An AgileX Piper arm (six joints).
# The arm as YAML. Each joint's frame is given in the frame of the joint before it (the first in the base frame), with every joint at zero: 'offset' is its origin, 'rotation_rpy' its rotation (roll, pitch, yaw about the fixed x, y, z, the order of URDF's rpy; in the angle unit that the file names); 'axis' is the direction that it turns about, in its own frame. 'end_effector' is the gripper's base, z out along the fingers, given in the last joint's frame.
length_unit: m
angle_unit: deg
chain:
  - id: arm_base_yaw
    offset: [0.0, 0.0, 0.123]
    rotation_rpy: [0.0, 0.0, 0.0]
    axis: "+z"
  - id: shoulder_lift
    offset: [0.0, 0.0, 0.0]
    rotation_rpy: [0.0, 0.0, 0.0]
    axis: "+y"
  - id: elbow
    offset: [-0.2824, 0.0, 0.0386]
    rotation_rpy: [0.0, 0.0, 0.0]
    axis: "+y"
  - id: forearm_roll
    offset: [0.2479, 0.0, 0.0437]
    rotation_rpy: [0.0, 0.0, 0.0]
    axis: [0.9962, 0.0, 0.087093]
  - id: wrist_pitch
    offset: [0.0, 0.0, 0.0]
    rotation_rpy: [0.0, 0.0, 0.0]
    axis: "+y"
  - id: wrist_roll
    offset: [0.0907, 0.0, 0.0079]
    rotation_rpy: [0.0, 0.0, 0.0]
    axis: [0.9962, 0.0, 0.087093]
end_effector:
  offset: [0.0, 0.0, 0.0]
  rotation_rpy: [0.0, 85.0, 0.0]
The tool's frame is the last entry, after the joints.
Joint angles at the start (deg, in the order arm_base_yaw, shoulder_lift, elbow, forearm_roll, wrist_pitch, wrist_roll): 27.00, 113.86, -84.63, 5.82, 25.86, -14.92
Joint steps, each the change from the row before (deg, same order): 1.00, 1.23, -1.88, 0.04, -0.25, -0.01; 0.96, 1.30, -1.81, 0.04, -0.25, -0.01; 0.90, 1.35, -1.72, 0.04, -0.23, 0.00; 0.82, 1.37, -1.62, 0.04, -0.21, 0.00; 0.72, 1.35, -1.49, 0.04, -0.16, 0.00; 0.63, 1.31, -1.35, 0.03, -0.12, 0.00; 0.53, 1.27, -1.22, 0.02, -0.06, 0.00; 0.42, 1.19, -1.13, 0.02, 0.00, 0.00; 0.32, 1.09, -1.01, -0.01, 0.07, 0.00; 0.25, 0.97, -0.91, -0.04, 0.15, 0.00; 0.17, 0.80, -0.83, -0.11, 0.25, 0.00; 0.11, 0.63, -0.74, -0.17, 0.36, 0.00; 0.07, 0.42, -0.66, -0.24, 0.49, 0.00; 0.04, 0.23, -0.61, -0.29, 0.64, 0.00; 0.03, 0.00, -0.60, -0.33, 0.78, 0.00; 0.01, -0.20, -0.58, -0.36, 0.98, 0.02
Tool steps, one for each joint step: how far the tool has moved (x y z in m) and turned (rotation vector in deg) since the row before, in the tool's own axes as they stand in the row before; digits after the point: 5 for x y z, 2 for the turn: -0.00685, 0.00664, 0.00460, -0.49, -0.96, -0.76; -0.00595, 0.00656, 0.00533, -0.50, -0.82, -0.72; -0.00495, 0.00633, 0.00594, -0.49, -0.66, -0.65; -0.00400, 0.00591, 0.00634, -0.47, -0.52, -0.58; -0.00300, 0.00532, 0.00651, -0.44, -0.35, -0.50; -0.00208, 0.00476, 0.00654, -0.40, -0.21, -0.43; -0.00120, 0.00410, 0.00654, -0.36, -0.05, -0.37; -0.00075, 0.00328, 0.00615, -0.30, 0.02, -0.29; -0.00025, 0.00252, 0.00568, -0.24, 0.12, -0.24; -0.00003, 0.00198, 0.00502, -0.20, 0.19, -0.22; -0.00015, 0.00127, 0.00396, -0.13, 0.21, -0.23; -0.00026, 0.00075, 0.00292, -0.08, 0.25, -0.24; -0.00064, 0.00035, 0.00157, -0.03, 0.26, -0.28; -0.00106, 0.00004, 0.00030, 0.00, 0.27, -0.31; -0.00194, -0.00017, -0.00138, 0.03, 0.20, -0.34; -0.00248, -0.00041, -0.00284, 0.05, 0.22, -0.34
